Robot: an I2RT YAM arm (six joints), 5 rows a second.
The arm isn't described. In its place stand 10 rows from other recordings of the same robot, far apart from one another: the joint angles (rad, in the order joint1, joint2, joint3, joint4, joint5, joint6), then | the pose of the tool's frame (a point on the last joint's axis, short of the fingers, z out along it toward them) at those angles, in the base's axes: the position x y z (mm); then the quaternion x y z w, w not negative.
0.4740, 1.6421, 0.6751, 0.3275, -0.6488, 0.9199 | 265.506, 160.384, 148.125, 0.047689, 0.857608, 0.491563, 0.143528
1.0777, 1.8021, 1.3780, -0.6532, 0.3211, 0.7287 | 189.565, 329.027, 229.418, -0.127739, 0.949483, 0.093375, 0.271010
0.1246, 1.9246, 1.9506, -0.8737, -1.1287, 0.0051 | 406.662, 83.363, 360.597, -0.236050, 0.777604, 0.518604, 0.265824
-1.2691, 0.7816, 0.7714, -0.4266, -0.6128, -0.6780 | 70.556, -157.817, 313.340, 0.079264, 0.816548, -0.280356, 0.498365
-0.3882, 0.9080, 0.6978, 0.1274, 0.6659, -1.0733 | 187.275, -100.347, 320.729, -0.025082, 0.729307, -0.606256, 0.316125
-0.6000, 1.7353, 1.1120, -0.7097, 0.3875, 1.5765 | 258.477, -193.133, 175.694, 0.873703, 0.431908, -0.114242, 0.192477
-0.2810, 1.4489, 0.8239, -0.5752, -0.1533, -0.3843 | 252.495, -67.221, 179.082, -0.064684, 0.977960, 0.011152, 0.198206
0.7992, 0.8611, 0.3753, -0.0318, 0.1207, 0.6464 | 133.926, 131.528, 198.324, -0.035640, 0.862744, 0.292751, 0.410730
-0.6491, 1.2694, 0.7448, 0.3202, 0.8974, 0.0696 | 204.588, -190.171, 275.294, 0.502092, 0.557850, -0.484919, 0.448955
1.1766, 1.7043, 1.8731, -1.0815, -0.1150, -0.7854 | 131.982, 327.926, 388.934, -0.795497, 0.510049, 0.116049, 0.305887
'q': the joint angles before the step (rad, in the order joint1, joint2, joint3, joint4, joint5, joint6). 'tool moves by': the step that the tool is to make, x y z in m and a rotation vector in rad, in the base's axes. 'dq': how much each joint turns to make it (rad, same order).
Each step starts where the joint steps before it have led.
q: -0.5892, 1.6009, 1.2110, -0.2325, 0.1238, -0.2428
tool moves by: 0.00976, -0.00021, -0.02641, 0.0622, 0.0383, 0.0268
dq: 0.0111, 0.0621, -0.0164, 0.0107, -0.0313, 0.0149
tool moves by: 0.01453, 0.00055, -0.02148, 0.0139, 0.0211, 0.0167
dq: 0.0221, 0.0699, 0.0000, 0.0442, 0.0039, 0.0038
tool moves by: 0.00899, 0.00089, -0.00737, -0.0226, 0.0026, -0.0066
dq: 0.0168, 0.0335, 0.0057, 0.0374, 0.0312, -0.0004
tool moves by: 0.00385, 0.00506, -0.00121, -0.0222, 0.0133, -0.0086
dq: 0.0194, 0.0046, 0.0000, 0.0045, 0.0381, -0.0015
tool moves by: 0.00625, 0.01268, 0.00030, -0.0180, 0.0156, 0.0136
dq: 0.0389, -0.0019, 0.0000, -0.0067, 0.0344, -0.0012
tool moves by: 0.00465, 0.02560, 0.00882, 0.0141, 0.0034, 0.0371
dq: 0.0657, -0.0344, 0.0004, -0.0496, 0.0141, 0.0279
